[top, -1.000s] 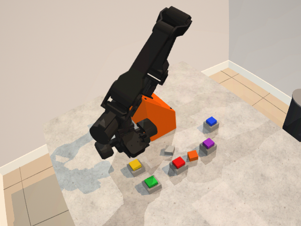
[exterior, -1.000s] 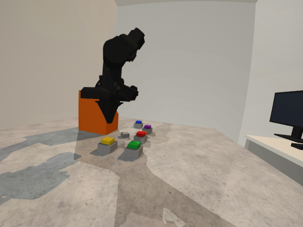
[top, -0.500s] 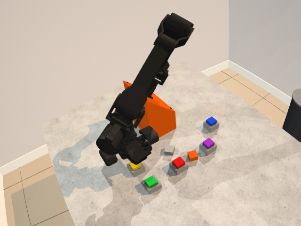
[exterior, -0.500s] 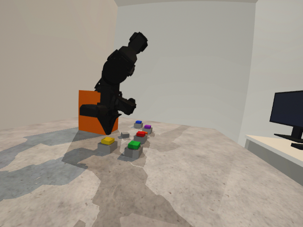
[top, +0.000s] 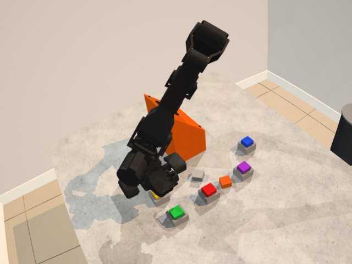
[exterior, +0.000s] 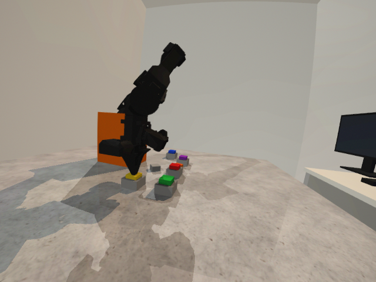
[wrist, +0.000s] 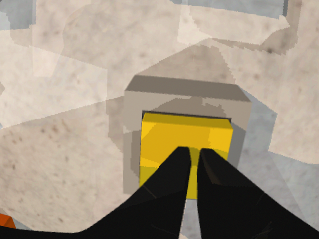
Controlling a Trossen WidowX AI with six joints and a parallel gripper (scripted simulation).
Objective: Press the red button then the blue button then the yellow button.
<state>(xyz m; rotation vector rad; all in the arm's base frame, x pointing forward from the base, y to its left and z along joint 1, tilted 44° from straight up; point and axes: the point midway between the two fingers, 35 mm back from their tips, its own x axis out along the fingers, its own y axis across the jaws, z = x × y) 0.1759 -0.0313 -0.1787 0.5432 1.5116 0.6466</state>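
The yellow button lies 10 mm below my gripper tip. Round my gripper tip: grey block (140 mm to the left, 20 mm below, 10 mm behind); then red button (130 mm to the left, 70 mm ahead); then green button (90 mm ahead, 20 mm to the left).
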